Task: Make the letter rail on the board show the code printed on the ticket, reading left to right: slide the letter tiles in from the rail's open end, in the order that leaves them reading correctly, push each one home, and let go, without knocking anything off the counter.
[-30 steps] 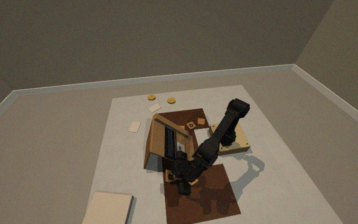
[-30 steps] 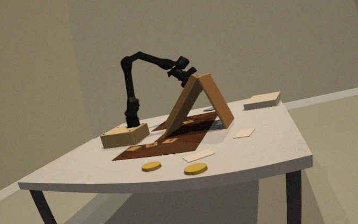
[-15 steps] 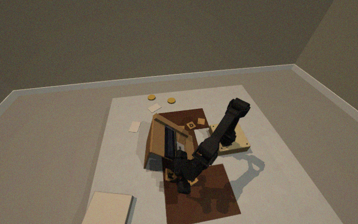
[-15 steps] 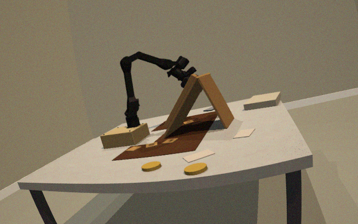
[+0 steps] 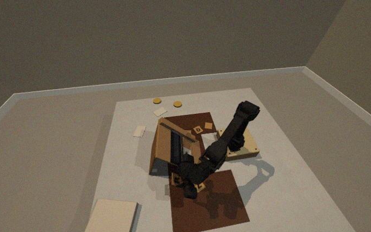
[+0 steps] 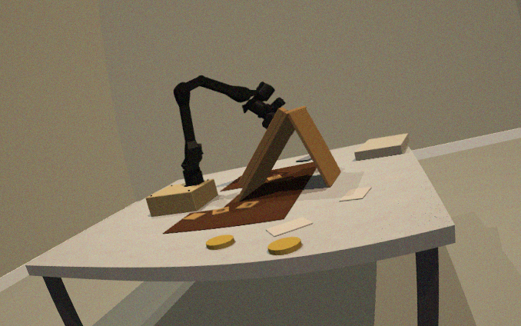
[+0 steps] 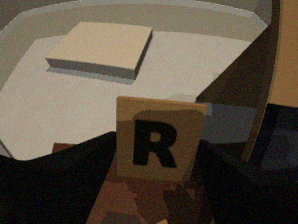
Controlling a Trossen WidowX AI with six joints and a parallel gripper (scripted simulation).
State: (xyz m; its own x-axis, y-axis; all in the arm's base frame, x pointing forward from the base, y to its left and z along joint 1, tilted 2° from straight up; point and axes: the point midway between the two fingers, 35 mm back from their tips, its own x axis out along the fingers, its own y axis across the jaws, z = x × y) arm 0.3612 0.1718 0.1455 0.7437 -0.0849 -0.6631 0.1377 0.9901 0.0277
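Right now my gripper tip is 8 cm past the white ticket, 16 cm to the left of it and 7 cm above it. The rest, counted from my gripper tip: flat beige box: 36 cm ahead, 13 cm to the left, 16 cm below; brown mat: 19 cm behind, 19 cm to the right, 18 cm below.
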